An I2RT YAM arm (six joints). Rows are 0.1 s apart.
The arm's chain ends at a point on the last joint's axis. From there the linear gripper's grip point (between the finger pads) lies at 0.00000 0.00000 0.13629 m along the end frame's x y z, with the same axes.
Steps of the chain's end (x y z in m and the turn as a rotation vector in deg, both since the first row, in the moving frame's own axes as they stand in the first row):
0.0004, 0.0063, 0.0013, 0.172, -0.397, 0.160
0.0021, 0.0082, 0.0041, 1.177, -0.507, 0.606
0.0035, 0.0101, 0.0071, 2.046, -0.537, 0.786
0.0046, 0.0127, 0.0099, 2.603, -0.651, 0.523
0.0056, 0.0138, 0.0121, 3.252, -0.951, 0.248
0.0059, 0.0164, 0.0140, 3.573, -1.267, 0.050
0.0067, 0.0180, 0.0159, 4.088, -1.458, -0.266
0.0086, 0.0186, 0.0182, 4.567, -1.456, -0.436
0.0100, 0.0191, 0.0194, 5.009, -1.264, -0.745
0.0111, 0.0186, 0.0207, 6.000, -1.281, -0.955
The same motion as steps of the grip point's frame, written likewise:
-0.0005, 0.0059, 0.0013, 0.172, -0.397, 0.160
0.0009, 0.0054, 0.0041, 1.177, -0.507, 0.606
0.0023, 0.0052, 0.0070, 2.046, -0.537, 0.786
0.0031, 0.0065, 0.0098, 2.603, -0.651, 0.523
0.0034, 0.0061, 0.0119, 3.252, -0.951, 0.248
0.0029, 0.0079, 0.0137, 3.573, -1.267, 0.050
0.0032, 0.0083, 0.0155, 4.088, -1.458, -0.266
0.0051, 0.0078, 0.0177, 4.567, -1.456, -0.436
0.0069, 0.0072, 0.0188, 5.009, -1.264, -0.745
0.0079, 0.0044, 0.0199, 6.000, -1.281, -0.955

